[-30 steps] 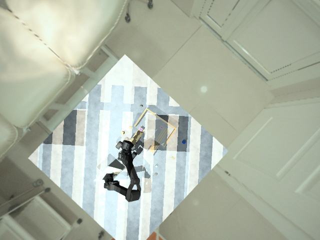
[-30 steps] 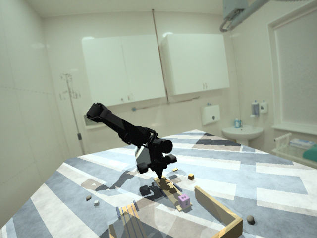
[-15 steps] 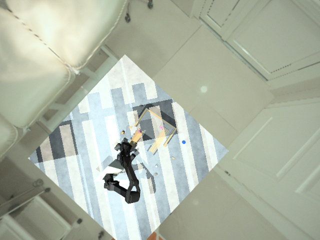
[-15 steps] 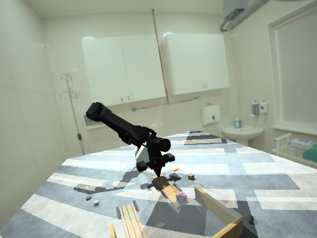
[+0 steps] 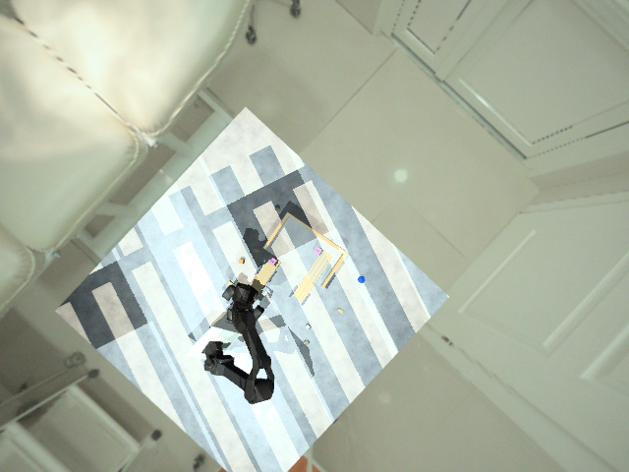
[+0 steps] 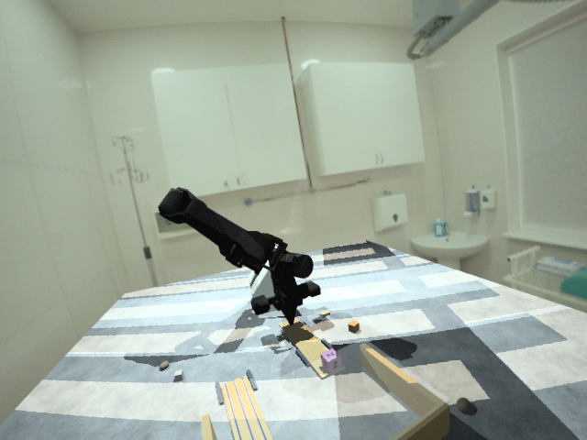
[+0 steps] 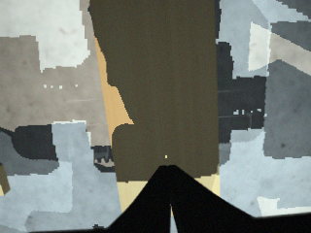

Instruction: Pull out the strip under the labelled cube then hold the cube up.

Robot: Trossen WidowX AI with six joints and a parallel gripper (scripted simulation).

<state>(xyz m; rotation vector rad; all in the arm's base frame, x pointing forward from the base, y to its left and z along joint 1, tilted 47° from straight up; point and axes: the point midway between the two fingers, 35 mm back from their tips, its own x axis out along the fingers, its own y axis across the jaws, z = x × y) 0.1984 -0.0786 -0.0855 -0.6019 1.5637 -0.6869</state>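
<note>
My gripper tip is 120 mm short of the orange cube and 130 mm to the right of it. Round my gripper tip: white cube: 60 mm ahead, 300 mm to the right; blue dot: 380 mm ahead, 370 mm to the right.
</note>
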